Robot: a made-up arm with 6 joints. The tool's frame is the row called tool.
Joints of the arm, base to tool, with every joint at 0 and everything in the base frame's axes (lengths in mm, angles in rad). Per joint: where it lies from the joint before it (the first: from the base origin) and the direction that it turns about. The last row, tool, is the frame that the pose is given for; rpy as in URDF.
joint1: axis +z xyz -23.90 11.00 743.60
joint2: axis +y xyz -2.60 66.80 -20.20
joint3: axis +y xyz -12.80 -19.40 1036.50
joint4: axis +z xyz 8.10 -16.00 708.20
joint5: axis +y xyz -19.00 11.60 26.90
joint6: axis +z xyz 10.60 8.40 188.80
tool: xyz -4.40 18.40 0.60 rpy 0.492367 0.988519 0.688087
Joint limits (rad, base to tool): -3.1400..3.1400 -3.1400..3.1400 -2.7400..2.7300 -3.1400..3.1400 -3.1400..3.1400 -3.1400..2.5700
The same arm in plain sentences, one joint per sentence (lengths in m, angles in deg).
The arm has six revolute joints in a row. What follows holds with every joint at zero, and every direction is one of the base frame's. The first joint is mounted 0.0239 m along -x and 0.011 m along +y and 0.7436 m along +z from the base frame's origin and rotates about +z, from -179.91 to 179.91 deg. The second joint is mounted 0.0026 m along -x and 0.0668 m along +y and 0.0202 m along -z from the first joint and rotates about +y, from -179.91 to 179.91 deg. The third joint is mounted 0.0128 m along -x and 0.0194 m along -y and 1.0365 m along +z from the second joint and rotates about +y, from -156.99 to 156.42 deg. The fourth joint is mounted 0.0081 m along +x and 0.016 m along -y and 0.7082 m along +z from the third joint and rotates about +z, from -179.91 to 179.91 deg. The fifth joint is mounted 0.019 m along -x and 0.0116 m along +y and 0.0269 m along +z from the fourth joint and rotates about +y, from -179.91 to 179.91 deg. The sixth joint is mounted 0.0106 m along +x and 0.0084 m along +y and 0.1888 m along +z from the fifth joint and rotates about +z, from -179.91 to 147.25 deg. The tool frame, which is the frame that the pose is given for, is mounted 0.0044 m along -x and 0.0184 m along +y and 0.0006 m along +z from the sixth joint; its axes are the base frame's turned by roll 28.21, pitch 56.64 and yaw 39.42 deg (as in URDF: about the fixed x, then y, then z).
